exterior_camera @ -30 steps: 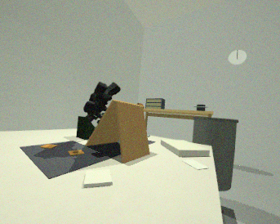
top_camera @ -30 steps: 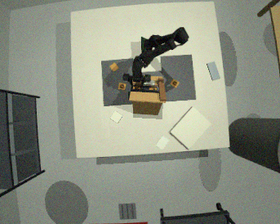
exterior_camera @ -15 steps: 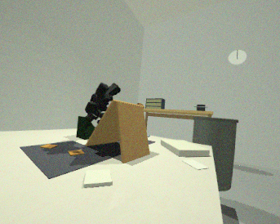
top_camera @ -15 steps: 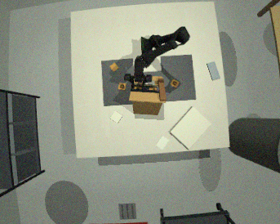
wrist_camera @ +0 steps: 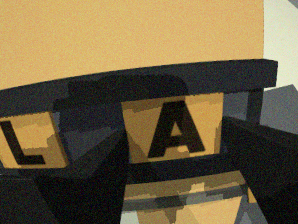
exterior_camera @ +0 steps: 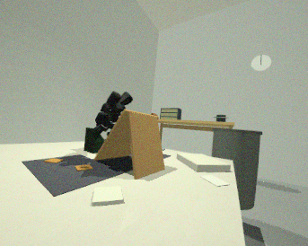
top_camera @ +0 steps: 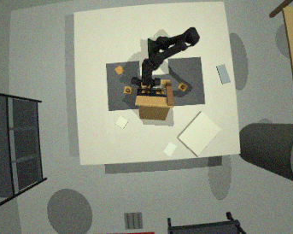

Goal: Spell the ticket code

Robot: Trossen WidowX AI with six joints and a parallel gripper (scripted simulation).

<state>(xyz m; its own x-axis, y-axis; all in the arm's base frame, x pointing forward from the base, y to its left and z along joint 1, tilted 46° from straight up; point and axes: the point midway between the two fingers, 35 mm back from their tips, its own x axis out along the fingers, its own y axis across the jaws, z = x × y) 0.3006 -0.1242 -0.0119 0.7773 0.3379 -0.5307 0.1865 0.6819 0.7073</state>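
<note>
Right now my gripper tip is 5 cm past the white ticket, 8 cm to the right of it and 8 cm above it. The rest, counted from my gripper tip: dark mat: 13 cm behind, 9 cm to the left, 17 cm below; white card: 18 cm ahead, 22 cm to the right, 17 cm below; white box: 35 cm ahead, 37 cm to the left, 16 cm below.
</note>
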